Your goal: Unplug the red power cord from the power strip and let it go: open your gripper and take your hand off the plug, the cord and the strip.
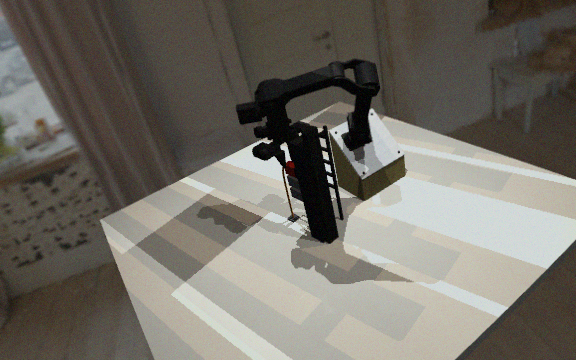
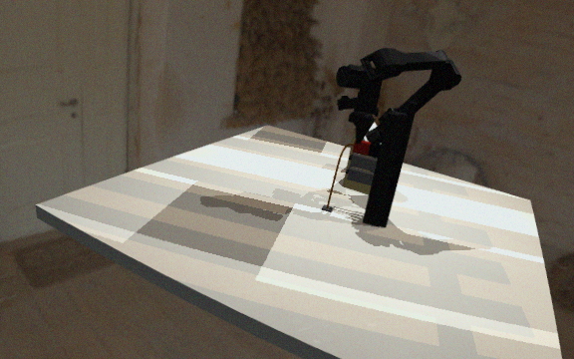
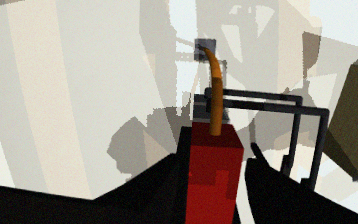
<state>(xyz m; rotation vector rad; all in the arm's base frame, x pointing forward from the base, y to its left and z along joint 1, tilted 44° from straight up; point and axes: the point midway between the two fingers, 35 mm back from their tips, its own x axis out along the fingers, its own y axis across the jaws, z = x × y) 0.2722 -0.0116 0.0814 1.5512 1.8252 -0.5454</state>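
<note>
My gripper tip is 3 cm to the right of the red plug and 1 cm past it. From my gripper tip the other things lie so: black power strip (10 cm to the left, 6 cm below, 2 cm behind); black ladder-like frame (11 cm behind, 7 cm to the left, 6 cm below).
</note>
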